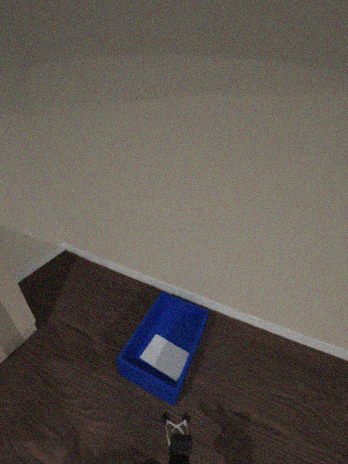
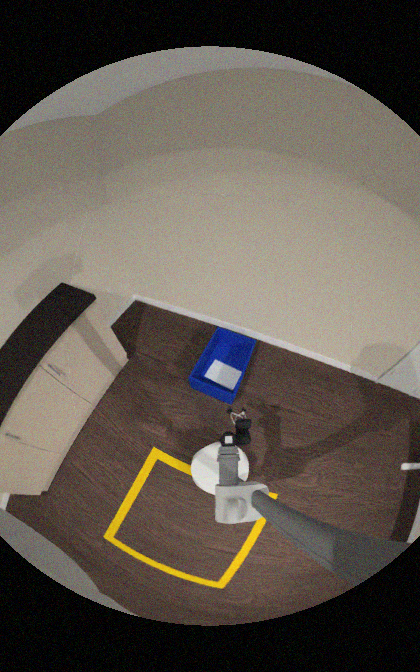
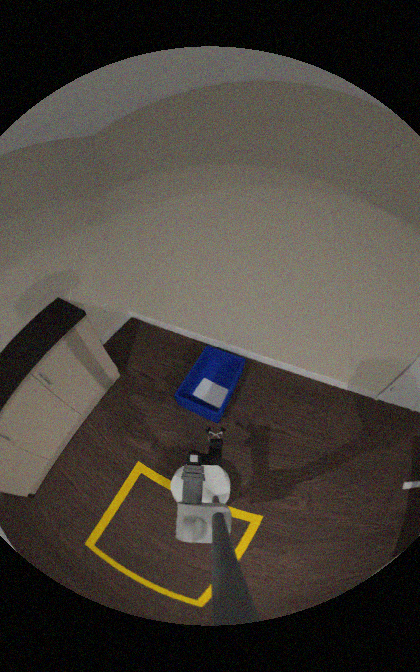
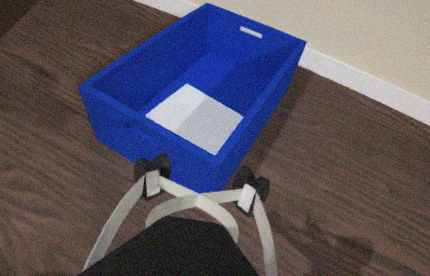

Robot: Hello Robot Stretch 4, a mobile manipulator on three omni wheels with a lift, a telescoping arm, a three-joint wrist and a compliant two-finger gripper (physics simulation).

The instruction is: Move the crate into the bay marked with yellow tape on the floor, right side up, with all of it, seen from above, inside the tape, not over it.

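Frame: origin at the robot's base, x ahead, y right, z down, level; millimetres.
Where they show: gripper, fingertip midpoint: (image 1: 175, 414) (image 4: 202, 175).
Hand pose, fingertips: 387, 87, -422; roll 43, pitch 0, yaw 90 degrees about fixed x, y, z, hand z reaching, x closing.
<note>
After its pixels a point has its place, as x, y, z.
The blue crate (image 1: 148, 385) {618, -47, -79} (image 2: 211, 392) (image 3: 197, 406) (image 4: 120, 120) {654, -129, -156} stands upright on the floor, its far end close to the wall. A white and grey block or sheet lies inside it, and a slot shows in its far end wall. My gripper (image 1: 176, 418) {387, 87, -422} (image 2: 237, 412) (image 3: 216, 430) (image 4: 202, 175) {387, 87, -422} is open and empty, in front of the crate's near end; whether it touches the crate is not clear. The yellow tape bay (image 2: 131, 494) (image 3: 114, 505) lies on the floor to the lower left, partly hidden by my base and arm.
A cabinet (image 2: 60, 405) (image 3: 50, 415) with a dark top stands at the left. The wall (image 1: 200, 200) {1385, 208, -943} (image 2: 240, 240) (image 3: 225, 260) with its white skirting runs behind the crate. A white round part (image 2: 205, 470) of the robot overlaps the bay's upper tape line.
</note>
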